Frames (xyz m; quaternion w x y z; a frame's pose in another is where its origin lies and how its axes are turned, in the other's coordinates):
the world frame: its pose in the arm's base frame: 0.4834 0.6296 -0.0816 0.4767 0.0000 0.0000 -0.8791
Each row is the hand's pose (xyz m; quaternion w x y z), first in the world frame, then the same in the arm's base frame.
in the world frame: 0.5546 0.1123 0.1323 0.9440 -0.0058 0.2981 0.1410
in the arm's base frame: 0.2750 0.1035 0.0507 0.5740 0.2593 0.1472 -0.7627
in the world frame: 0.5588 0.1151 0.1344 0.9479 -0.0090 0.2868 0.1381
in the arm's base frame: 0.2750 0.0985 0.0528 0.5733 0.2478 0.1446 -0.7675
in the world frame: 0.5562 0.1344 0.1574 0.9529 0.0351 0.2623 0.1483
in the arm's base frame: 0.2926 0.0901 0.0758 0.5846 0.2473 0.0942 -0.7670
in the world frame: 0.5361 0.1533 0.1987 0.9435 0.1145 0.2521 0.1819
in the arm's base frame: 0.3194 0.0967 0.1171 0.6097 0.2762 0.0195 -0.7427
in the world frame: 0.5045 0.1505 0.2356 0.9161 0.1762 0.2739 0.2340
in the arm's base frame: 0.3343 0.1247 0.1540 0.6424 0.3248 -0.0243 -0.6938
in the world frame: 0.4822 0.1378 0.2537 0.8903 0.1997 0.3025 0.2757
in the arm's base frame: 0.3358 0.1503 0.1721 0.6667 0.3611 -0.0314 -0.6512
